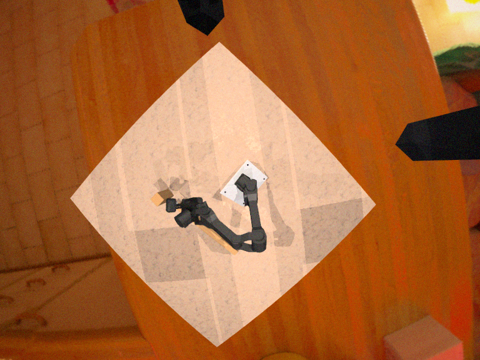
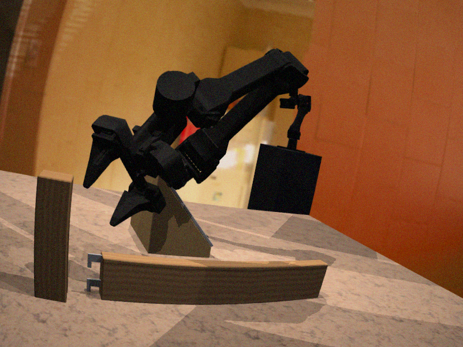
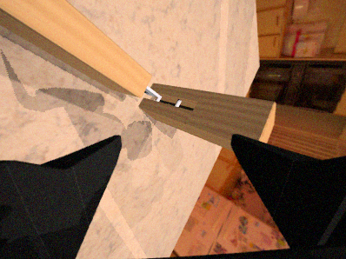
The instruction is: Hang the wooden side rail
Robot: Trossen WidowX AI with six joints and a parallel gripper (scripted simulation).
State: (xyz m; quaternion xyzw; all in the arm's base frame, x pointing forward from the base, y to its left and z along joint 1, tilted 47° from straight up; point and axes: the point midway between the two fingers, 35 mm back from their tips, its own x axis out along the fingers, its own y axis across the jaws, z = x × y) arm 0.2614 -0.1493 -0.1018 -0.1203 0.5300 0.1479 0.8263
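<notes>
Right now the headboard post is 40 mm ahead of my gripper tip, 70 mm to the right of it and 50 mm below it.
</notes>
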